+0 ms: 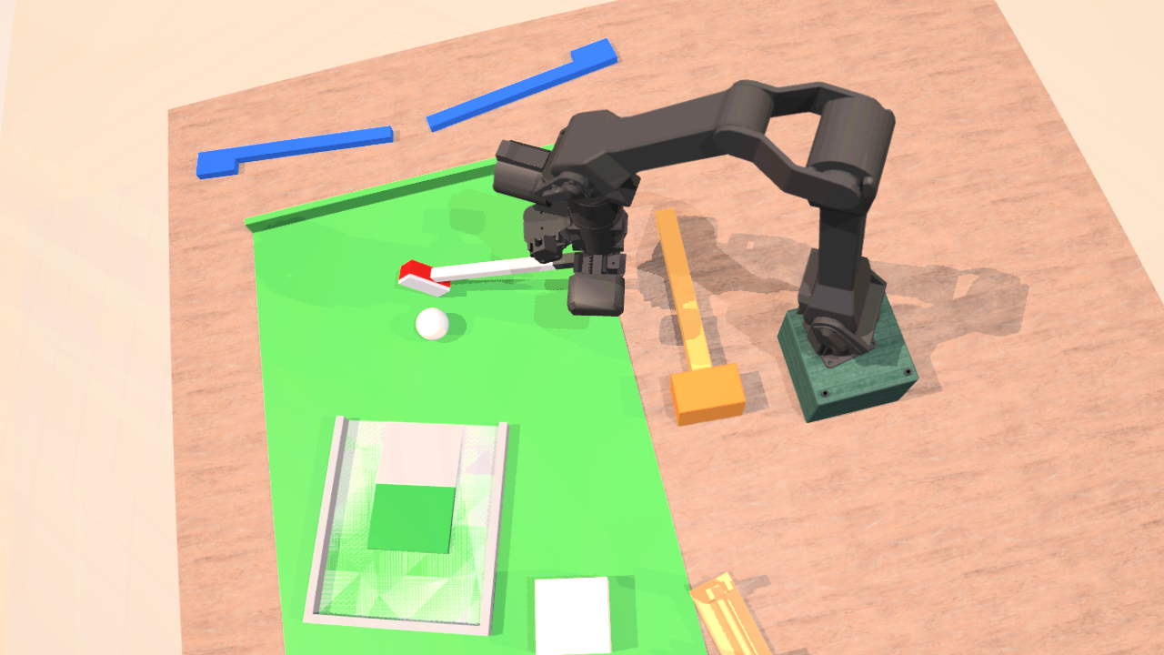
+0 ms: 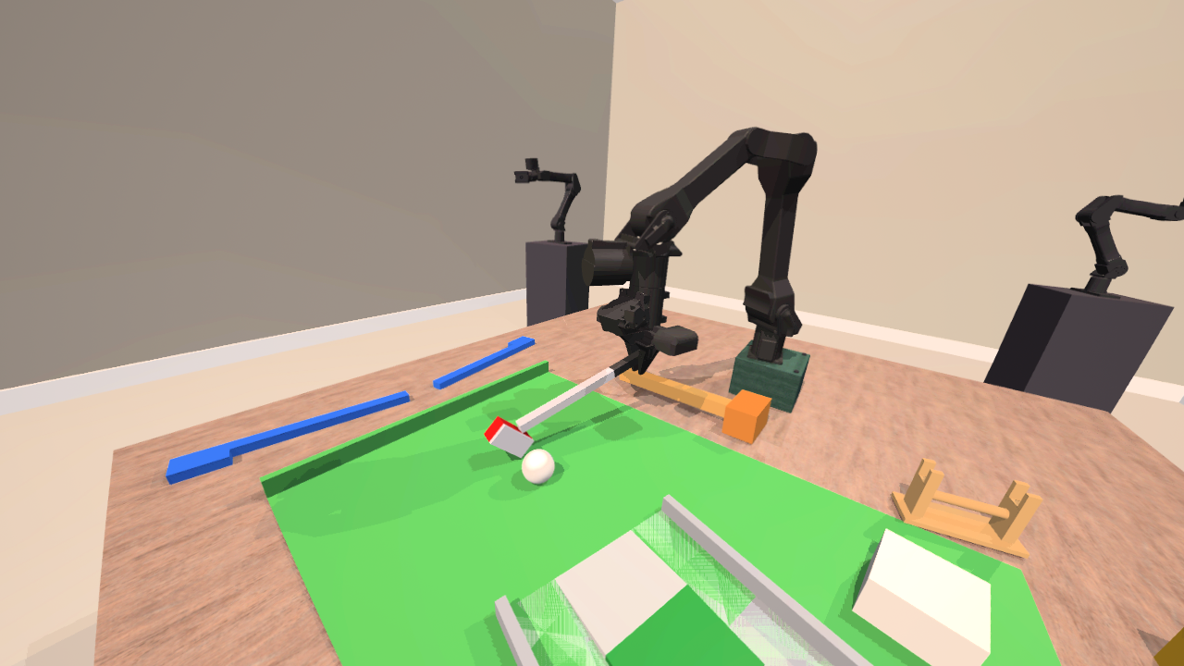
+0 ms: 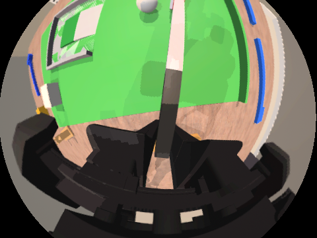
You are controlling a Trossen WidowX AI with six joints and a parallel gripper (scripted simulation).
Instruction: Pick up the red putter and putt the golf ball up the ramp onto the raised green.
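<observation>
My gripper tip is now 120 mm short of the red putter, 50 mm to the left of it and 10 mm above it. From my gripper tip the other things lie so: wooden stand (440 mm to the left, 40 mm below, 40 mm ahead); then white golf ball (230 mm ahead, 60 mm below, 50 mm to the right); then white block (360 mm to the left, 200 mm ahead, 50 mm below).
</observation>
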